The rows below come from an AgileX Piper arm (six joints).
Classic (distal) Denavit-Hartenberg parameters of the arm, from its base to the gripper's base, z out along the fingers. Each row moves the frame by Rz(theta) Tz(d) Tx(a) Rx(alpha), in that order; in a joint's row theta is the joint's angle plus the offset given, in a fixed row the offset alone. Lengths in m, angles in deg.
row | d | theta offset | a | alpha
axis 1 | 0.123 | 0 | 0 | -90
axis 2 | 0 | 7.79 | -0.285 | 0
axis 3 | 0 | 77.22 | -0.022 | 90
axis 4 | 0.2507 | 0 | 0 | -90
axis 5 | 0 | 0 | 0 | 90
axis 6 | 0.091 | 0 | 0 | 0
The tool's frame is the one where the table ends.
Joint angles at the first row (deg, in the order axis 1, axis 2, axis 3, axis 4, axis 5, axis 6):
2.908 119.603 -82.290 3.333 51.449 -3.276
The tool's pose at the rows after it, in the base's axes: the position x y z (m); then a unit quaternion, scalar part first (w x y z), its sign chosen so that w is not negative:
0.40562 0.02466 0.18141 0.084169 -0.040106 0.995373 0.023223
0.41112 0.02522 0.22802 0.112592 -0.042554 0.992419 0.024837
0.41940 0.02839 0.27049 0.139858 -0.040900 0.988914 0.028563
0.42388 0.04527 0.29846 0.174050 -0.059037 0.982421 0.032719
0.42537 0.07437 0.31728 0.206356 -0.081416 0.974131 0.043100
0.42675 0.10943 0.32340 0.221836 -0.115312 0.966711 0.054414
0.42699 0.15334 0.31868 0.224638 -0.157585 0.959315 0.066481
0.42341 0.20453 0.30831 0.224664 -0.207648 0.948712 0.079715
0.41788 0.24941 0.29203 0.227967 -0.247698 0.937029 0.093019
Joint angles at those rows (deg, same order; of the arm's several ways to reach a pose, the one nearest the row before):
2.908 115.438 -84.386 3.142 54.288 -3.326
2.908 112.833 -90.984 3.142 60.215 -3.255
3.223 112.479 -99.886 3.281 66.288 -2.409
5.456 112.480 -105.803 3.230 68.155 -2.091
9.286 112.780 -110.035 3.231 68.111 -0.833
13.757 114.445 -113.777 3.267 68.110 -0.360
19.146 117.519 -117.611 3.266 68.174 0.000
25.184 121.603 -122.064 3.337 68.063 0.000
30.227 125.455 -124.918 3.530 66.154 0.000

